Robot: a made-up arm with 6 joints.
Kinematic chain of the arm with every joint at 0, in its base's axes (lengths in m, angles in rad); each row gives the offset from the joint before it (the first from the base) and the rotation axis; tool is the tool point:
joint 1: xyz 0 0 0.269 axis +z
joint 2: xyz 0 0 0 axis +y
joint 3: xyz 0 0 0.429 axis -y
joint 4: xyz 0 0 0 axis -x
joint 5: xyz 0.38 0 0 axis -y
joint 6: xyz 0 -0.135 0 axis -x
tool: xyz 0 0 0
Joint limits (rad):
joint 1: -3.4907..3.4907
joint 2: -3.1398..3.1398
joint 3: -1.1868..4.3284
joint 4: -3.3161..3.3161
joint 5: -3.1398..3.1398
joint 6: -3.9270..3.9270
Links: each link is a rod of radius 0.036 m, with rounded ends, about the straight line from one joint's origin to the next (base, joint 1, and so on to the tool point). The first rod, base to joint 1, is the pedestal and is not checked.
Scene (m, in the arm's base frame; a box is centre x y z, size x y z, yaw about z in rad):
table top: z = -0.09
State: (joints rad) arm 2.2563 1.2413 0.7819 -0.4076 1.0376 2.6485
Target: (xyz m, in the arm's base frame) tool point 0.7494 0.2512 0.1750
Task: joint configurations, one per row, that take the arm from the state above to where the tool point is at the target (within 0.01 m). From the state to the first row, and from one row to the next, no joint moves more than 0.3 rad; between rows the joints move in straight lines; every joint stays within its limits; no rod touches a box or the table.
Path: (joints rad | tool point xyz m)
1: 1.9620 1.2769 0.8435 -0.3788 1.0376 2.6485 | -0.1641 0.7268 0.1884
2: 1.6676 1.3126 0.9052 -0.3500 1.0376 2.6485 | 0.0542 0.7541 0.1855
3: 1.3733 1.3482 0.9668 -0.3212 1.0376 2.6485 | 0.2738 0.7154 0.1827
4: 1.0790 1.3839 1.0285 -0.2924 1.0376 2.6485 | 0.4748 0.6126 0.1800
5: 0.7847 1.4195 1.0901 -0.2636 1.0376 2.6485 | 0.6386 0.4535 0.1775
6: 0.4903 1.4552 1.1518 -0.2348 1.0376 2.6485 | 0.7494 0.2512 0.1750

